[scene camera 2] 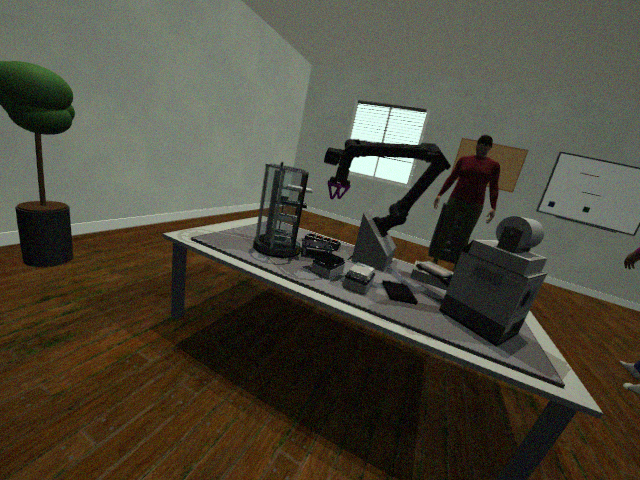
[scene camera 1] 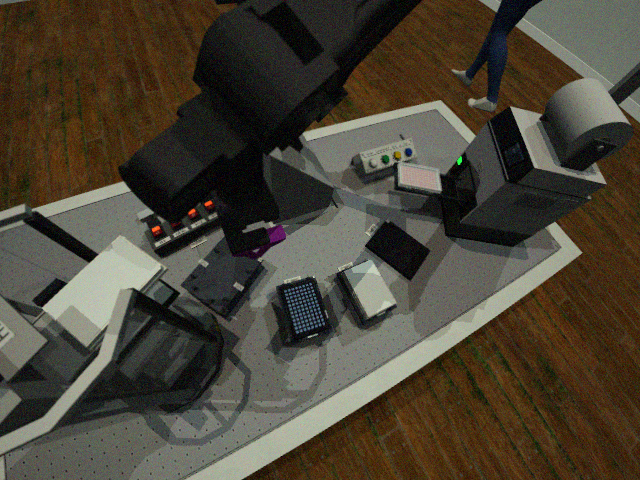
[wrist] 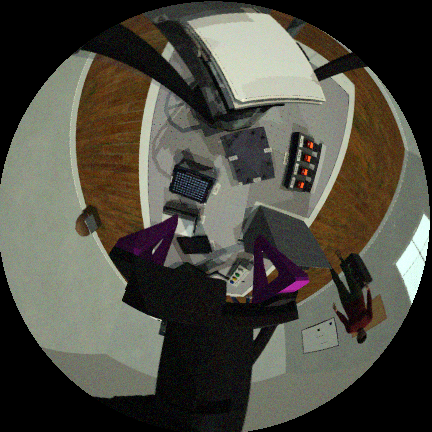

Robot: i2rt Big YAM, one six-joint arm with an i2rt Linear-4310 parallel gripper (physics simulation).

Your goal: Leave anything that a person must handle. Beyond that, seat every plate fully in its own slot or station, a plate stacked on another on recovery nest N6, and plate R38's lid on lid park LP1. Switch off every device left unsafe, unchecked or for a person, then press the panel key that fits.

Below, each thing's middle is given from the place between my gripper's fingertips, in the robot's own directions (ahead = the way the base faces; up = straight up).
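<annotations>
There's a well plate (scene camera 1: 306, 316) that's 27 cm below my hand, 9 cm ahead of it and 8 cm to the left of it. The plate hotel (scene camera 1: 151, 361) is 24 cm to the right of my hand, 11 cm below it and 7 cm ahead of it.
</annotations>
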